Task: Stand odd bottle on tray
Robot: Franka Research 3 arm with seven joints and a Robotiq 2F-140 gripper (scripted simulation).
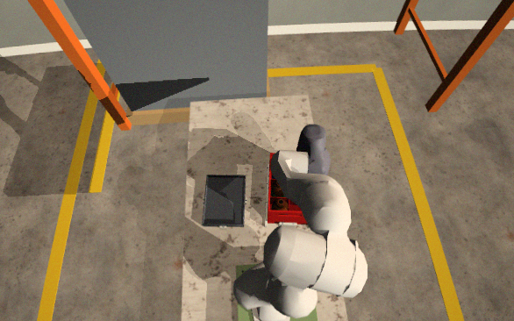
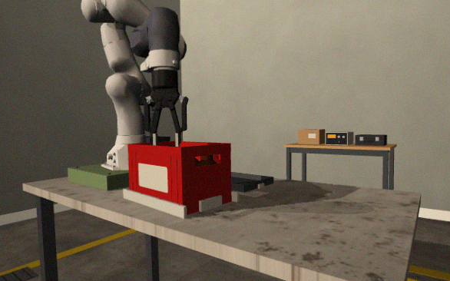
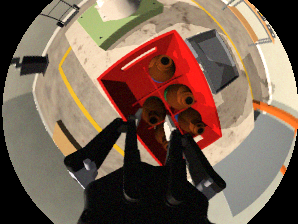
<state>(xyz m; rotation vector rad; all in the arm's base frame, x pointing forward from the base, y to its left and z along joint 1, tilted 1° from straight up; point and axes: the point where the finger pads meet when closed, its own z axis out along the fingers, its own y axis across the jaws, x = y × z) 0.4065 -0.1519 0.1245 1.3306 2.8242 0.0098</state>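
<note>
My hand is 90 mm above the brown bottle. Round my hand: dark tray 340 mm to the left, 160 mm below, 10 mm behind; then red crate 90 mm below, 40 mm to the left.
</note>
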